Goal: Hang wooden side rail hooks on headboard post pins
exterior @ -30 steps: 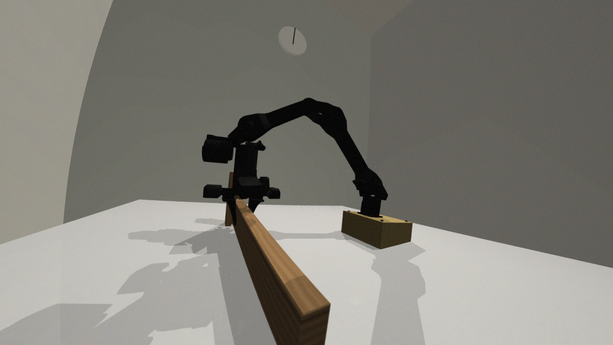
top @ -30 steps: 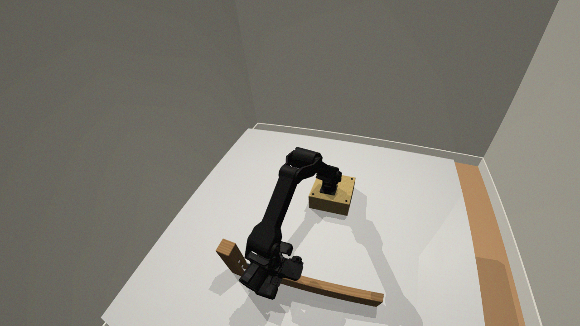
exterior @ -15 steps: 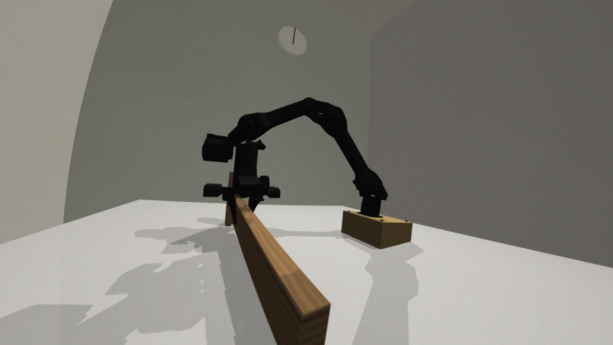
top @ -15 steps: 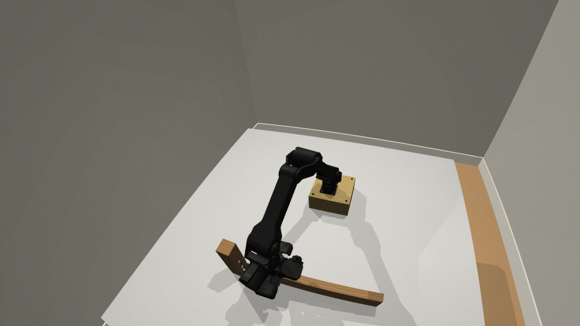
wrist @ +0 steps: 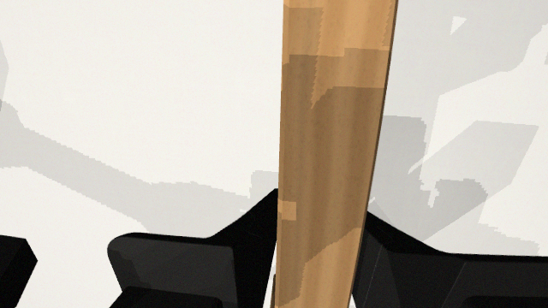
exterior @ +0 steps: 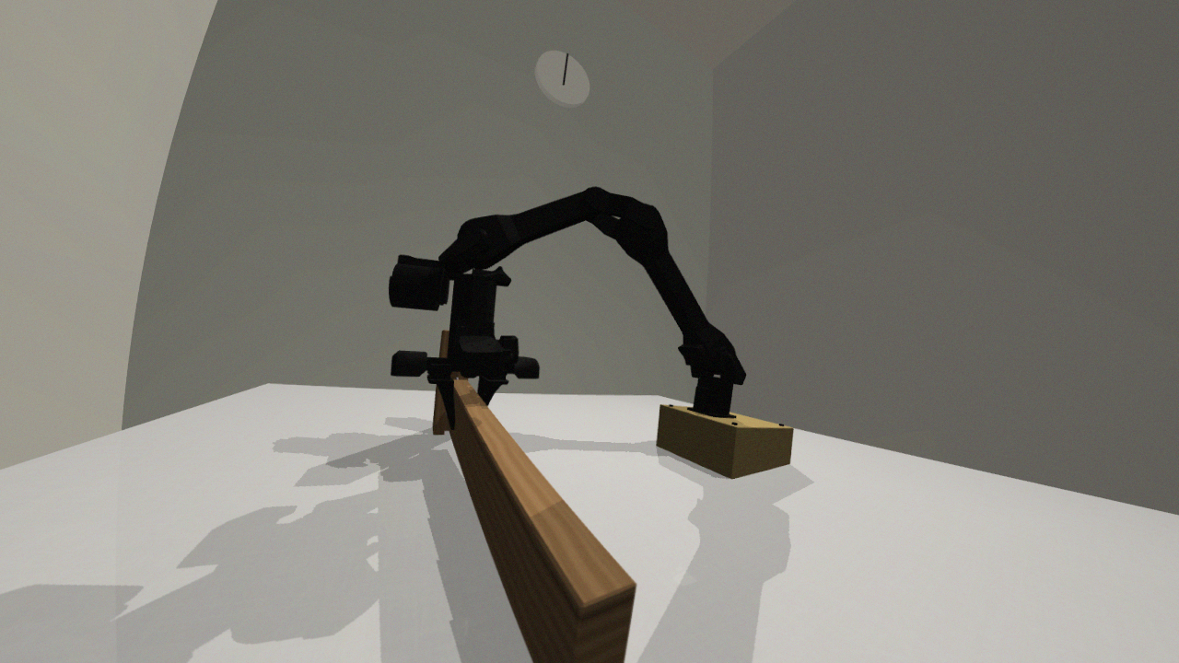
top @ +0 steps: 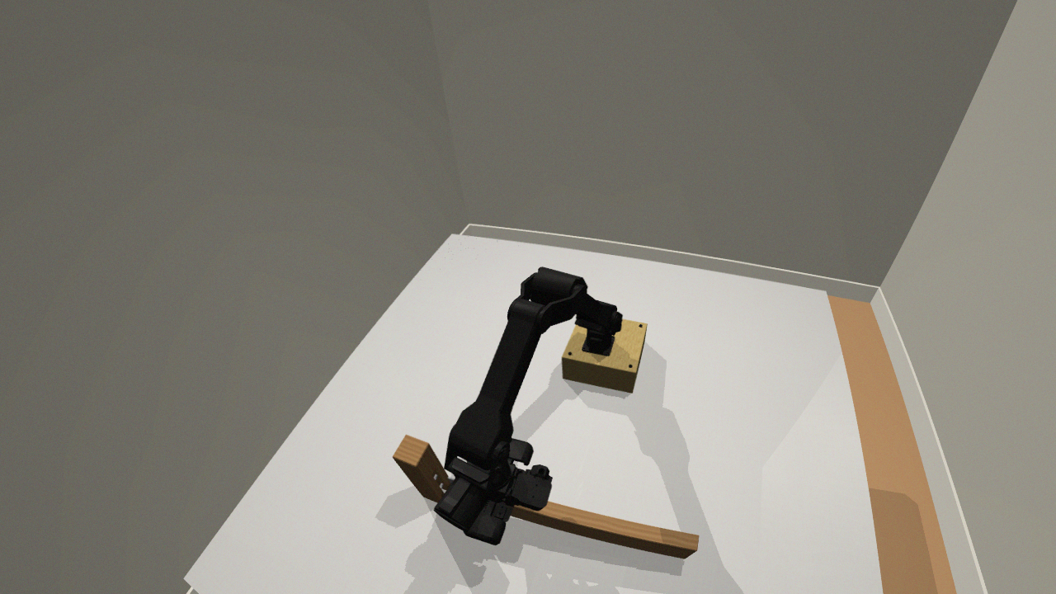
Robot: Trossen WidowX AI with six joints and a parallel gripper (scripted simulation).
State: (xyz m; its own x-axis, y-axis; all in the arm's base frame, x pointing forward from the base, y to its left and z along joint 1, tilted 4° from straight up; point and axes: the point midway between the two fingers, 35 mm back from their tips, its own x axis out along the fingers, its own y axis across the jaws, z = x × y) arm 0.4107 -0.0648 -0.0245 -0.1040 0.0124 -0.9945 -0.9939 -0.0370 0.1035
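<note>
Right now the wooden headboard post is 150 mm to the right of my gripper tip, 40 mm above it and 10 mm ahead of it.
</note>
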